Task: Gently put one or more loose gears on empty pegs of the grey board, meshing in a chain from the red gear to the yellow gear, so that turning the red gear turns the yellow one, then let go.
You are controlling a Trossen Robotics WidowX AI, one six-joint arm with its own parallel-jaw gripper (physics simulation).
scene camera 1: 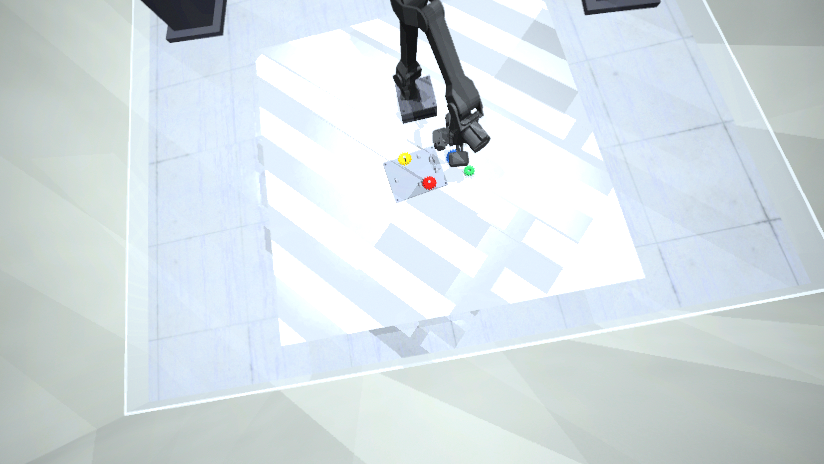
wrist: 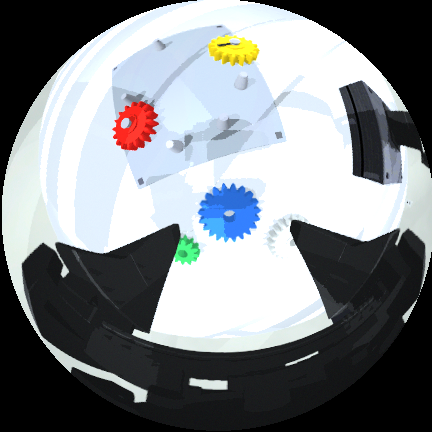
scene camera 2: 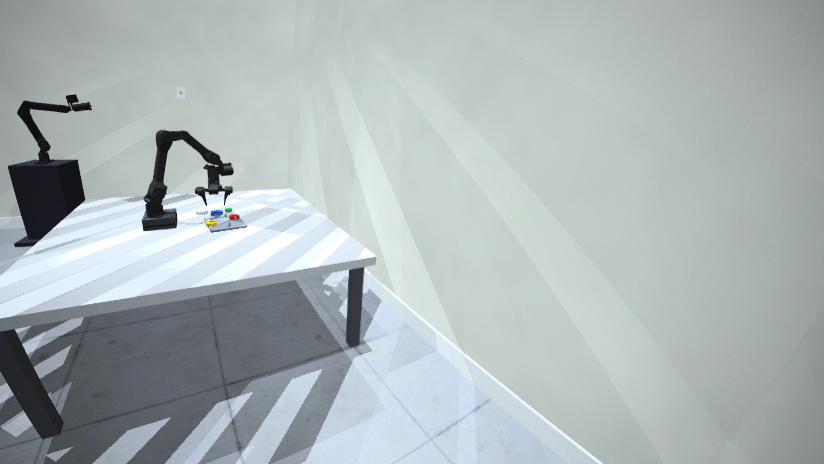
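Where they show: gripper, between the fingertips: (scene camera 1: 454, 151) (wrist: 236, 227) (scene camera 2: 215, 205); arm's base, origin of its link: (scene camera 1: 408, 92) (scene camera 2: 155, 215).
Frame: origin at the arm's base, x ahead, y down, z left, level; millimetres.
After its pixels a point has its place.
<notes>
The grey board (scene camera 1: 408, 183) {y 48, x 353, z -23 mm} (wrist: 197, 87) {y 48, x 292, z 25 mm} carries the red gear (scene camera 1: 429, 182) {y 27, x 363, z 58 mm} (scene camera 2: 234, 217) (wrist: 137, 125) {y 33, x 349, z 62 mm} and the yellow gear (scene camera 1: 404, 158) (scene camera 2: 211, 223) {y 35, x 257, z -51 mm} (wrist: 233, 51) {y 33, x 255, z -17 mm}, apart from each other, with several empty pegs. The loose blue gear (scene camera 2: 216, 213) {y 44, x 264, z 142 mm} (wrist: 229, 202) {y 39, x 264, z 146 mm} lies flat beside the board. The small green gear (scene camera 1: 469, 170) {y 45, x 317, z 212 mm} (scene camera 2: 228, 209) {y 40, x 323, z 197 mm} (wrist: 187, 251) {y 39, x 314, z 207 mm} and the white gear (scene camera 2: 201, 212) {y 43, x 184, z 166 mm} (wrist: 278, 239) {y 41, x 203, z 194 mm} lie either side of it. My gripper (scene camera 1: 449, 151) {y 5, x 261, z 155 mm} (scene camera 2: 215, 204) {y 5, x 261, z 155 mm} (wrist: 236, 227) {y 5, x 261, z 155 mm} is open and empty, above the blue gear. In the wrist view its fingertips partly hide the green and white gears.
The arm's base (scene camera 1: 417, 103) {y -2, x 54, z 31 mm} (scene camera 2: 159, 219) {y 6, x 28, z -44 mm} (wrist: 370, 132) {y 16, x 83, z 42 mm} stands on the table (scene camera 2: 172, 270) {y 56, x 161, z -487 mm}, near the board's yellow-gear side. A second arm (scene camera 2: 34, 129) stands on a dark pedestal (scene camera 2: 46, 198) behind the table.
</notes>
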